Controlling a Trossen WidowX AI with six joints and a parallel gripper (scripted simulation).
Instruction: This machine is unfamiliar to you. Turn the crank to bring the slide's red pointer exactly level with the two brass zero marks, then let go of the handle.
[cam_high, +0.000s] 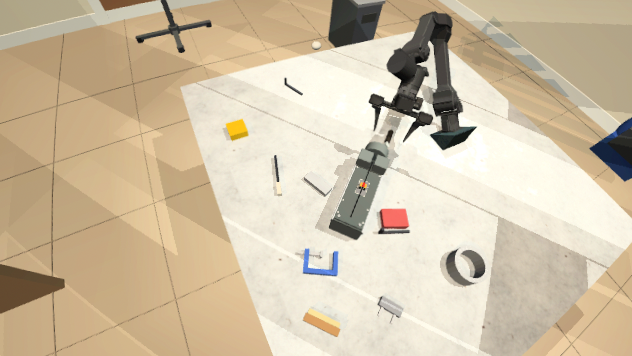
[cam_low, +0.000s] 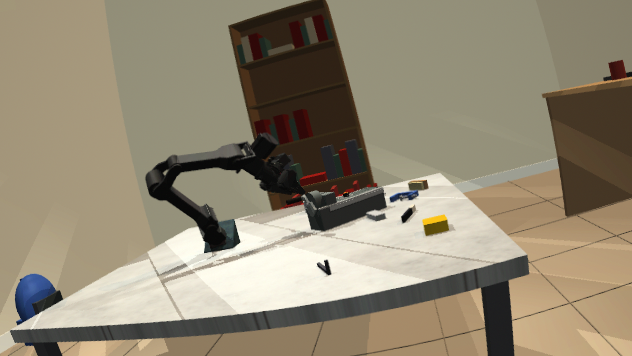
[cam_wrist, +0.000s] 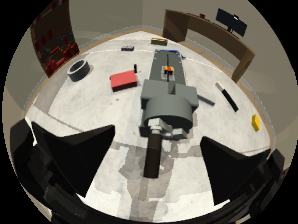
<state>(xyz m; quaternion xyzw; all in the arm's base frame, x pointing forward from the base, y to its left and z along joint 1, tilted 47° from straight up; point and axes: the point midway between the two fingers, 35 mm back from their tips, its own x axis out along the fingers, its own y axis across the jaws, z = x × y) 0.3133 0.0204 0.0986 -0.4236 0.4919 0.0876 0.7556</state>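
The crank handle lies 20 mm below my gripper tip, 20 mm behind it and 10 mm to the right of it. Also, from my gripper tip: grey block: 220 mm ahead, 120 mm below, 20 mm to the right; then red pointer: 140 mm ahead, 80 mm to the left, 50 mm below; then red block: 190 mm to the left, 120 mm below, 90 mm ahead.
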